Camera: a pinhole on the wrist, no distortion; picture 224 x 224 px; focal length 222.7 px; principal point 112.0 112.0 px. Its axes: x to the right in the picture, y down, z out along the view. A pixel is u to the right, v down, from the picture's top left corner.
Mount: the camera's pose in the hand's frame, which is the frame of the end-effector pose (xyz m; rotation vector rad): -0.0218 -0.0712 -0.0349 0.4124 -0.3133 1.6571
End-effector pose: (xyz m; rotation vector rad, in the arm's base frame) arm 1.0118 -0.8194 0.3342 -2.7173 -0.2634 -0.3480
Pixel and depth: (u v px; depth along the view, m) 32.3 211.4 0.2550
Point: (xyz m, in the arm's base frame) 0.8813 -0.5185 0.2627
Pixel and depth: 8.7 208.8 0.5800
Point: 0.7656 -0.1562 0.1545
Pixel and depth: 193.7 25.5 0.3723
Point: 1.1960 -0.5751 0.0888
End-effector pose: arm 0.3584 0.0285 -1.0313 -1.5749 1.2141 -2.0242
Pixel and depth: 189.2 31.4 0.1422
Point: 0.4678 0.0045 -0.9402
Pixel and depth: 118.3 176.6 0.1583
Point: 0.5127 0.1022 -0.9536
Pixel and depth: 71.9 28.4 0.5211
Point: 0.7145 -0.0774 -0.5977
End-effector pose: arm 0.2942 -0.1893 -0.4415 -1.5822 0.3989 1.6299
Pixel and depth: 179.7 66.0 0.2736
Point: 0.2114 0.0693 -0.4147
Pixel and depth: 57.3 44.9 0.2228
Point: 0.3584 0.0613 -0.4205
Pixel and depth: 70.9 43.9 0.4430
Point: 0.3241 0.2900 -0.4405
